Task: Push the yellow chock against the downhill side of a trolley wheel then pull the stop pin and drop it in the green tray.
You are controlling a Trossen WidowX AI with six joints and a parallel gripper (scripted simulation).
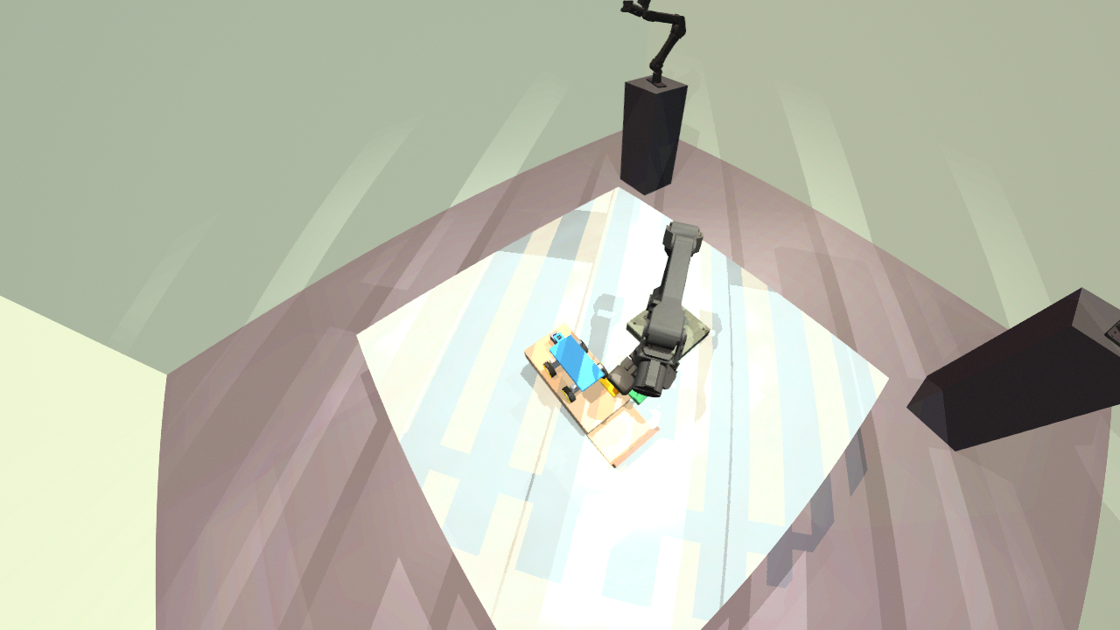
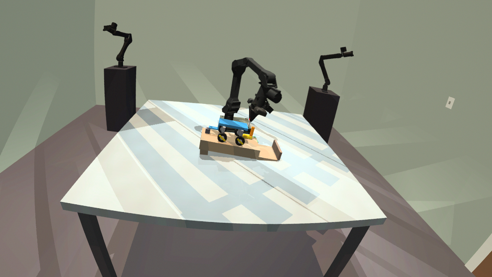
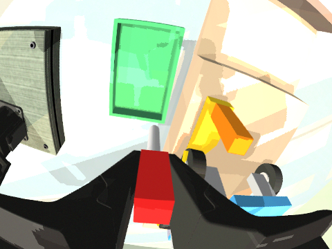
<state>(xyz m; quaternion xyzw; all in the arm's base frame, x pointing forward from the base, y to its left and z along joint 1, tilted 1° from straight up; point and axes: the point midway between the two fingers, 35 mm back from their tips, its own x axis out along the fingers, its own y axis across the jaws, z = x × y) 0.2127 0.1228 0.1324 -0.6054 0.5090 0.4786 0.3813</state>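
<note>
My gripper tip is now right at the red-headed stop pin. The rest, counted from my gripper tip: yellow chock (6 cm below, 6 cm ahead, 1 cm to the right); blue trolley (11 cm ahead, 10 cm to the right, 3 cm below); green tray (14 cm below, 2 cm behind).
</note>
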